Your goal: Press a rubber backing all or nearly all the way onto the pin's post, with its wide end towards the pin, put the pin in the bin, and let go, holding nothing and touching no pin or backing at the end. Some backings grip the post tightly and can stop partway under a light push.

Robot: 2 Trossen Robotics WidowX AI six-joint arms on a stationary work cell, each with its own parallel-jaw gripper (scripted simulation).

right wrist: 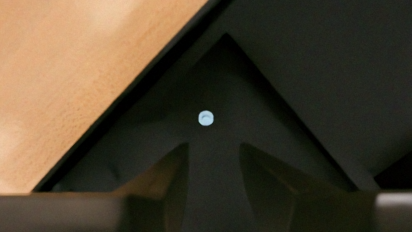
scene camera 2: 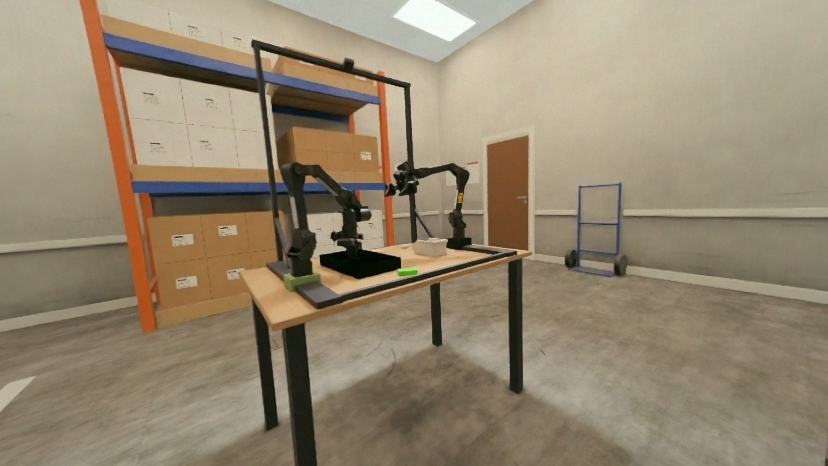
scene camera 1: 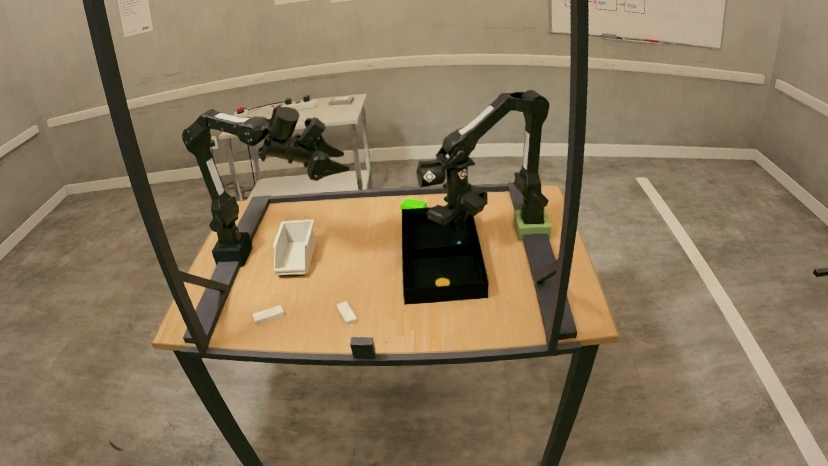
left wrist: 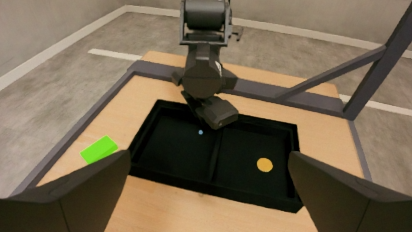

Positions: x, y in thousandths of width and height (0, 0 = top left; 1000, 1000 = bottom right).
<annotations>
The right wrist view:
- black tray: 843, 278
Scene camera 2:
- black tray: 444, 565
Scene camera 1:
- my left gripper: 418, 347
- my right gripper: 553, 495
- black tray: 521, 538
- white bin: 352, 544
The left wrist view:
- my left gripper: 511, 683
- my right gripper: 487, 524
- black tray: 416, 606
</annotations>
